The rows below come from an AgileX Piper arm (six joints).
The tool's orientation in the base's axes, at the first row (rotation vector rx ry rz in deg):
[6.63 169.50 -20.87]
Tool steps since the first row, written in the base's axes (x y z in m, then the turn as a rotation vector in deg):
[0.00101 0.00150 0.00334 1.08 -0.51 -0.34]
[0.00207 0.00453 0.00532 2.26 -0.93 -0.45]
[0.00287 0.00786 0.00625 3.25 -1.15 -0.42]
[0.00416 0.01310 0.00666 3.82 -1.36 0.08]
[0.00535 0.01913 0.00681 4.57 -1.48 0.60]
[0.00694 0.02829 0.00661 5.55 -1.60 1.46]
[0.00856 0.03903 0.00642 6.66 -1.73 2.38]
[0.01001 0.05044 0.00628 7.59 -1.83 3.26]
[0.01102 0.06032 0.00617 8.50 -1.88 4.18]
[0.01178 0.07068 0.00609 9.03 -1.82 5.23]
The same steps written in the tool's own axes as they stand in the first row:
[-0.00146 0.00076 -0.00342 -1.04 -0.31 0.61]
[-0.00266 0.00333 -0.00591 -2.20 -0.58 0.99]
[-0.00341 0.00641 -0.00750 -3.20 -0.70 1.16]
[-0.00445 0.01151 -0.00900 -3.85 -0.97 0.82]
[-0.00530 0.01742 -0.01046 -4.68 -1.13 0.46]
[-0.00631 0.02648 -0.01229 -5.80 -1.36 -0.19]
[-0.00726 0.03707 -0.01452 -7.05 -1.59 -0.87]
[-0.00801 0.04828 -0.01699 -8.12 -1.81 -1.55]
[-0.00843 0.05796 -0.01917 -9.17 -1.99 -2.29]
[-0.00857 0.06807 -0.02154 -9.86 -2.12 -3.23]

